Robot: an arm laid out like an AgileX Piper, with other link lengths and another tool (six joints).
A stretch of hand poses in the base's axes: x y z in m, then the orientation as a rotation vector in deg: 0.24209 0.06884 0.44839 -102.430 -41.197 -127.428; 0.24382 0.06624 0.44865 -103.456 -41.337 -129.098; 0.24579 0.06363 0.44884 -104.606 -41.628 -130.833; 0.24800 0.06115 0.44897 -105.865 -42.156 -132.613; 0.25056 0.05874 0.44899 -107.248 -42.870 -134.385; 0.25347 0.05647 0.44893 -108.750 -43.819 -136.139; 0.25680 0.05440 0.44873 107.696 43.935 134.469; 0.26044 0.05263 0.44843 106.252 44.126 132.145
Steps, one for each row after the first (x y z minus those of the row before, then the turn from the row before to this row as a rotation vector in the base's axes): 0.00173 -0.00260 0.00026 -0.956 -0.607 -1.576; 0.00197 -0.00261 0.00019 -1.125 -0.613 -1.652; 0.00221 -0.00248 0.00013 -1.334 -0.621 -1.690; 0.00256 -0.00241 0.00002 -1.498 -0.587 -1.721; 0.00291 -0.00227 -0.00006 -1.683 -0.553 -1.736; 0.00333 -0.00207 -0.00020 -1.856 -0.483 -1.712; 0.00364 -0.00177 -0.00030 -2.033 -0.422 -1.649
